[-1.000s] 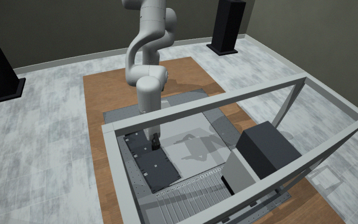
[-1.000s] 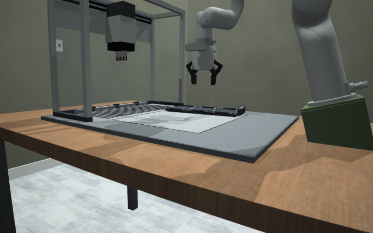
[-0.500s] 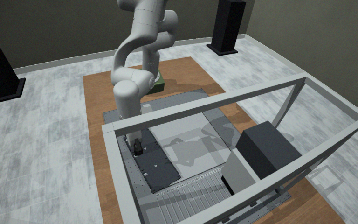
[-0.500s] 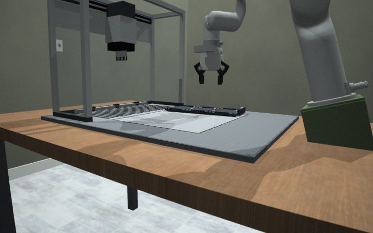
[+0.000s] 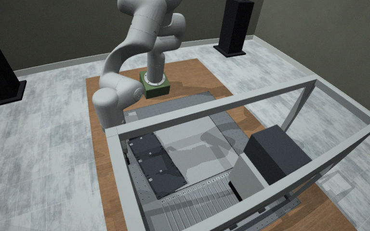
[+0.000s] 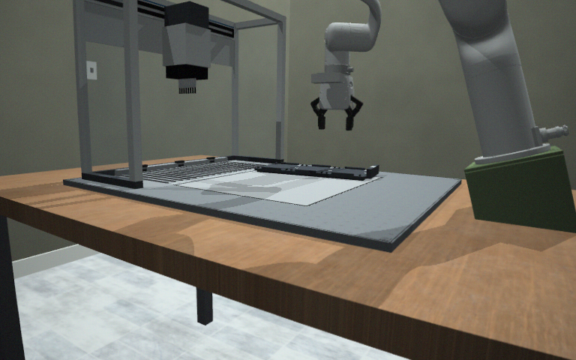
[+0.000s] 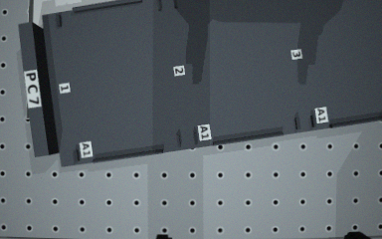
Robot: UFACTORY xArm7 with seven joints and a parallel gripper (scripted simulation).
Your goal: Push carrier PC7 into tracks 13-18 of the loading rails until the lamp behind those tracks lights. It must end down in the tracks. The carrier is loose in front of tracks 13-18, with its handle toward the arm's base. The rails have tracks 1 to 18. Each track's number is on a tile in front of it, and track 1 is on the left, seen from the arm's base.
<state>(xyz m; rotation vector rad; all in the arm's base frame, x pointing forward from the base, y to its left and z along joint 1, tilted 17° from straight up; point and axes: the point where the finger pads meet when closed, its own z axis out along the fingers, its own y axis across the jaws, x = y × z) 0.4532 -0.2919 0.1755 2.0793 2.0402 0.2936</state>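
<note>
The carrier PC7 lies 120 mm to the left of my hand and 110 mm below it.
</note>
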